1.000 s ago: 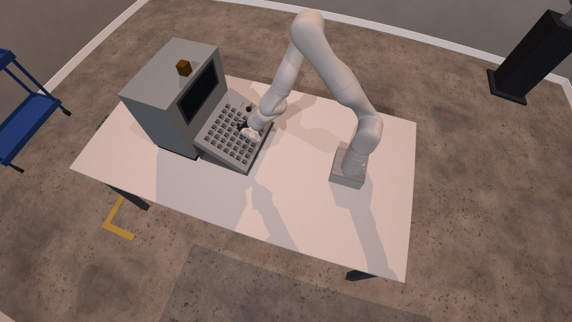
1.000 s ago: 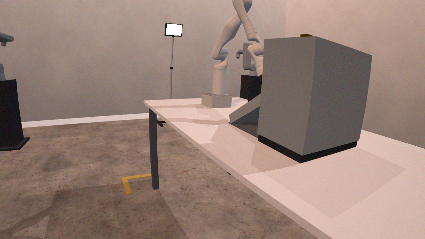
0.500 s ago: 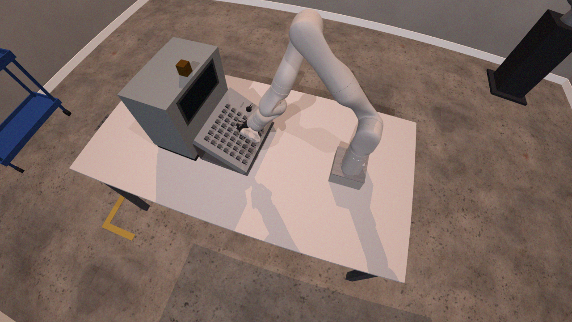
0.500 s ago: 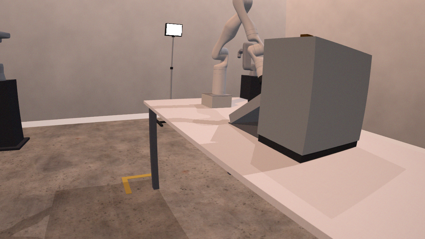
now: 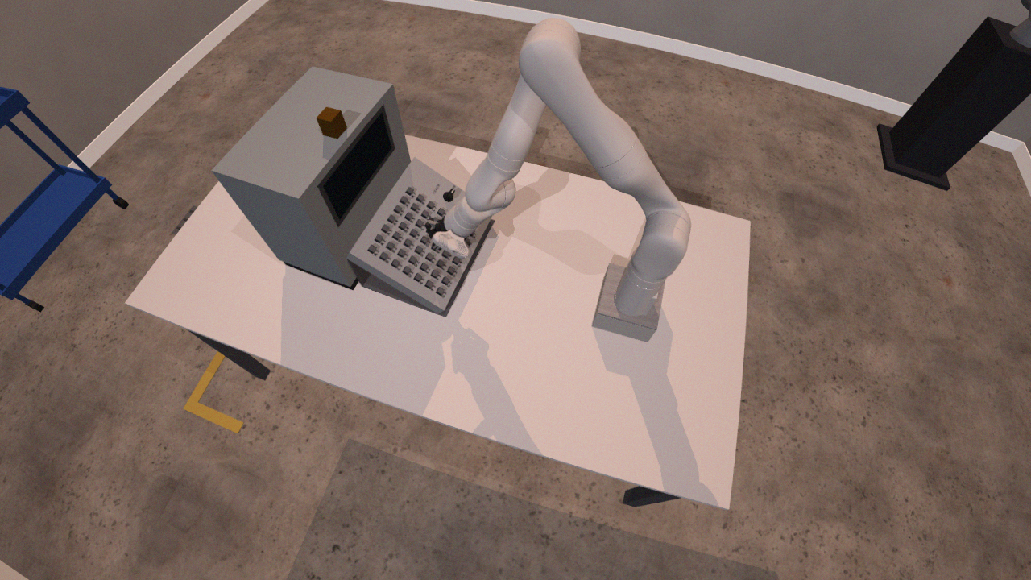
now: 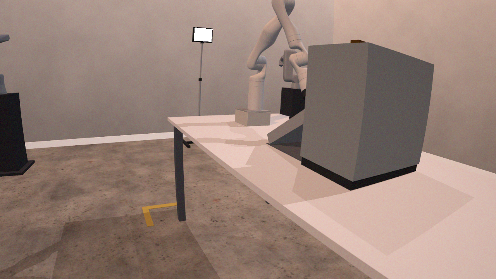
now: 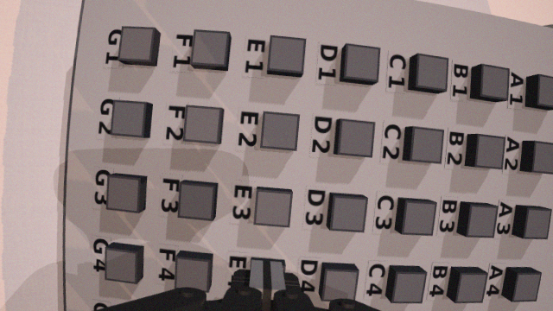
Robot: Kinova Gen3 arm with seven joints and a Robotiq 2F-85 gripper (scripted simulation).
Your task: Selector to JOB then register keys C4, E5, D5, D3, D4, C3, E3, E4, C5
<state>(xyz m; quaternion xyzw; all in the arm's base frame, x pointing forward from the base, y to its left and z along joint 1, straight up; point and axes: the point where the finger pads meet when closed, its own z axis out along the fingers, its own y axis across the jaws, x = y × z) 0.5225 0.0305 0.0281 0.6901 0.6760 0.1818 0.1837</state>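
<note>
Right now the key D3 is 40 mm ahead of my hand and 30 mm to the left of it. Also, from my hand: key E5 (10 mm ahead, 30 mm to the right, 20 mm below); key E3 (10 mm ahead, 30 mm to the left, 20 mm below); key D5 (40 mm ahead, 30 mm to the right).
</note>
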